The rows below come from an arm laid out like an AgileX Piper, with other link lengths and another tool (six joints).
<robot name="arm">
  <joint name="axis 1" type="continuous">
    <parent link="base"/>
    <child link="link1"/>
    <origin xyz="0 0 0.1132" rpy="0 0 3.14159"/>
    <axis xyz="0 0 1"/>
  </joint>
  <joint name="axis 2" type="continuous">
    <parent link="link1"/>
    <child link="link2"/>
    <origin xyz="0 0 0" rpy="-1.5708 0 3.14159"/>
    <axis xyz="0 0 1"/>
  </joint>
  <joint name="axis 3" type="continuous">
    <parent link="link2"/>
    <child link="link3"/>
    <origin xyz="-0.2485 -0.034 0" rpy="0 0 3.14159"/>
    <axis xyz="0 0 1"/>
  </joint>
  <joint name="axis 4" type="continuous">
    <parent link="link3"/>
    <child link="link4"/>
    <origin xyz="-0.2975 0.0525 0" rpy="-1.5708 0 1.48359"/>
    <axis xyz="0 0 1"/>
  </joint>
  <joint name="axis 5" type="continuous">
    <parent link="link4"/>
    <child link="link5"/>
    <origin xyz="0 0 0" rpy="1.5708 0 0"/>
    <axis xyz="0 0 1"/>
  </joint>
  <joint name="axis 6" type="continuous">
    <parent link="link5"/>
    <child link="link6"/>
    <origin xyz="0 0.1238 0" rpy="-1.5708 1.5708 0"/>
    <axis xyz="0 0 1"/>
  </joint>
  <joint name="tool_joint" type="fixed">
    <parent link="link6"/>
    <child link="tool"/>
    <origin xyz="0.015 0.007 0.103" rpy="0 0.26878 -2.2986"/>
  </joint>
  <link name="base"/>
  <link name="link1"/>
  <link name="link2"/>
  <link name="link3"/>
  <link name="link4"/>
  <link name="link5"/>
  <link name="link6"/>
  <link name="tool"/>
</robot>
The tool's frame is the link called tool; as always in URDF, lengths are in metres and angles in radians. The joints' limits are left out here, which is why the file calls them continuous.
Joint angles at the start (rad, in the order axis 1, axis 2, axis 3, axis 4, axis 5, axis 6):
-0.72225, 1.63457, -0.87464, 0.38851, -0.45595, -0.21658
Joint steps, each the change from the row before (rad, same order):
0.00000, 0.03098, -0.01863, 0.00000, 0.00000, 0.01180
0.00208, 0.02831, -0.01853, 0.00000, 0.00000, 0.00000
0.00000, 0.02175, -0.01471, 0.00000, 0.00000, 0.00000
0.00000, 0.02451, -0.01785, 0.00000, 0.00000, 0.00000
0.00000, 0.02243, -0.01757, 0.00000, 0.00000, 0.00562
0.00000, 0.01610, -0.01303, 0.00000, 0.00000, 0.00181
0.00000, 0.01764, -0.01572, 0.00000, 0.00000, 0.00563
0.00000, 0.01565, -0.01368, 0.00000, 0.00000, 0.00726
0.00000, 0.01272, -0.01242, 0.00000, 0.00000, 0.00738
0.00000, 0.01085, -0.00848, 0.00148, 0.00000, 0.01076
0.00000, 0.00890, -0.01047, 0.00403, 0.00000, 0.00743
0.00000, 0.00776, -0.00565, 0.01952, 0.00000, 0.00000
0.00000, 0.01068, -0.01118, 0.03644, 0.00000, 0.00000
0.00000, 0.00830, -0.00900, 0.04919, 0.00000, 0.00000
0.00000, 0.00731, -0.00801, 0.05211, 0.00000, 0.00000
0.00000, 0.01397, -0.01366, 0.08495, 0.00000, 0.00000
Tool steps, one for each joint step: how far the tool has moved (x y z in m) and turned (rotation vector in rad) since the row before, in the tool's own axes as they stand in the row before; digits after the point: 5 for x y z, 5 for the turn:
-0.00597, -0.00441, 0.00488, 0.00391, -0.01014, 0.01118
-0.00433, -0.00439, 0.00486, 0.00724, -0.00689, -0.00025
-0.00369, -0.00261, 0.00376, 0.00398, -0.00580, -0.00012
-0.00374, -0.00266, 0.00450, 0.00377, -0.00549, -0.00011
-0.00306, -0.00225, 0.00436, 0.00125, -0.00401, 0.00533
-0.00207, -0.00150, 0.00321, 0.00124, -0.00254, 0.00169
-0.00178, -0.00135, 0.00381, -0.00042, -0.00159, 0.00539
-0.00175, -0.00133, 0.00330, -0.00084, -0.00164, 0.00696
-0.00096, -0.00079, 0.00295, -0.00180, -0.00025, 0.00711
-0.00183, -0.00121, 0.00199, -0.00232, -0.00251, 0.01149
-0.00033, 0.00003, 0.00232, -0.00484, -0.00005, 0.01040
-0.00292, 0.00005, 0.00078, -0.00880, -0.00846, 0.01538
-0.00342, 0.00130, 0.00154, -0.01871, -0.01200, 0.02888
-0.00419, 0.00202, 0.00062, -0.02525, -0.01617, 0.03900
-0.00434, 0.00216, 0.00029, -0.02671, -0.01715, 0.04133
-0.00789, 0.00296, 0.00053, -0.04293, -0.02927, 0.06721

